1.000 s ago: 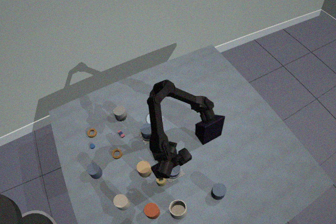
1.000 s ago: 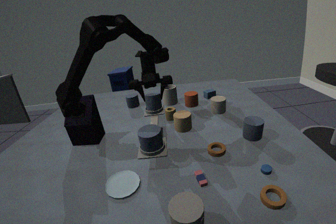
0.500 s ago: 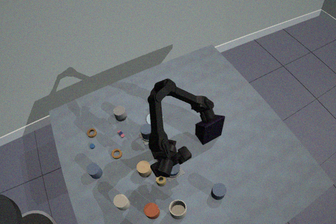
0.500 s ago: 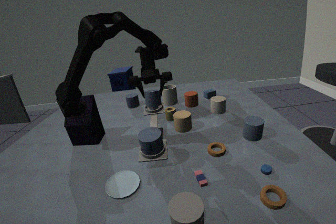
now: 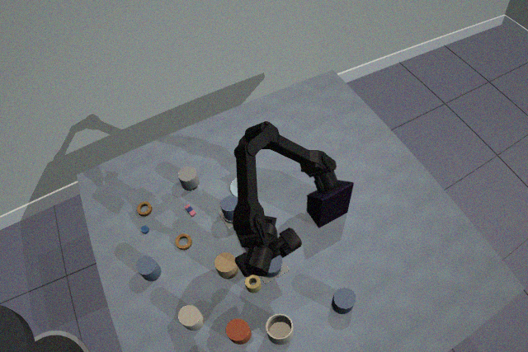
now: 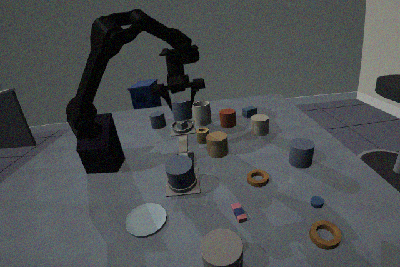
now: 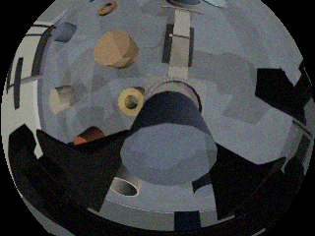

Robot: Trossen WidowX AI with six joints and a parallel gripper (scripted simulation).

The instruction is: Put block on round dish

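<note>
Now: gripper tip 5 cm above the grey block, 2 cm to the left of it and 1 cm past it. The rest, counted from my gripper tip: balance 14 cm to the right, 10 cm below; orange cylinder 18 cm ahead, 14 cm to the left, 10 cm below; tan cylinder 11 cm ahead, 10 cm below, 9 cm to the right.
</note>
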